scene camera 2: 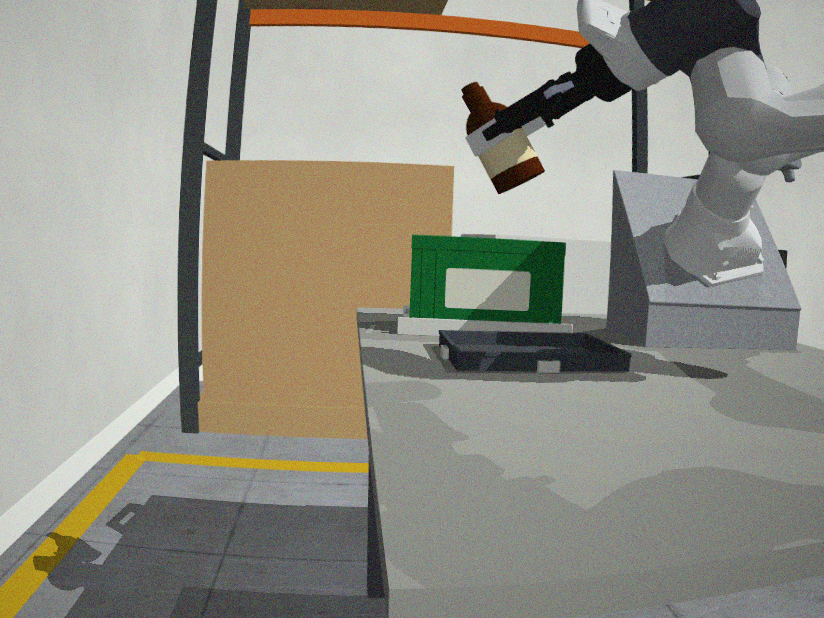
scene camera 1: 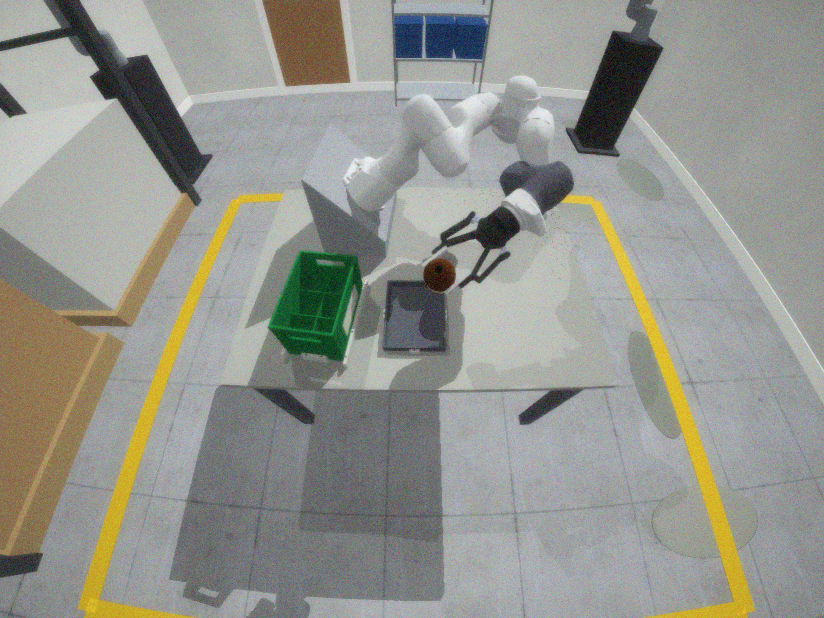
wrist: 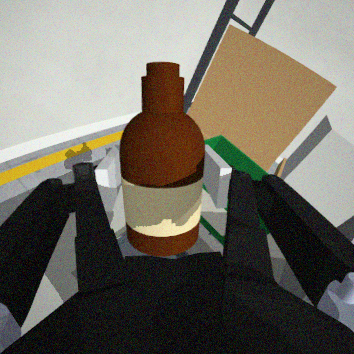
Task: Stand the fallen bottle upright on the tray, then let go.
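A brown bottle (scene camera 1: pixel 439 274) (scene camera 2: pixel 511 149) (wrist: pixel 162 150) with a cream label is in the air, well above the table. In scene camera 2 it leans, neck up and to the left, base down and to the right. My gripper (scene camera 1: pixel 444 274) (scene camera 2: pixel 489 136) (wrist: pixel 161 159) is shut on the bottle around its body, with a pale pad on each side in the wrist view. The dark tray (scene camera 1: pixel 415 350) (scene camera 2: pixel 532 363) lies flat on the table, below the bottle and apart from it. In the wrist view the tray is mostly hidden behind the bottle and the gripper.
A green crate (scene camera 1: pixel 316 332) (scene camera 2: pixel 425 279) (wrist: pixel 220 142) with compartments stands beside the tray, on its left in scene camera 1. The arm's grey slanted base block (scene camera 1: pixel 339 192) (scene camera 2: pixel 722 325) stands at the back of the table (scene camera 1: pixel 532 332) (scene camera 2: pixel 565 532).
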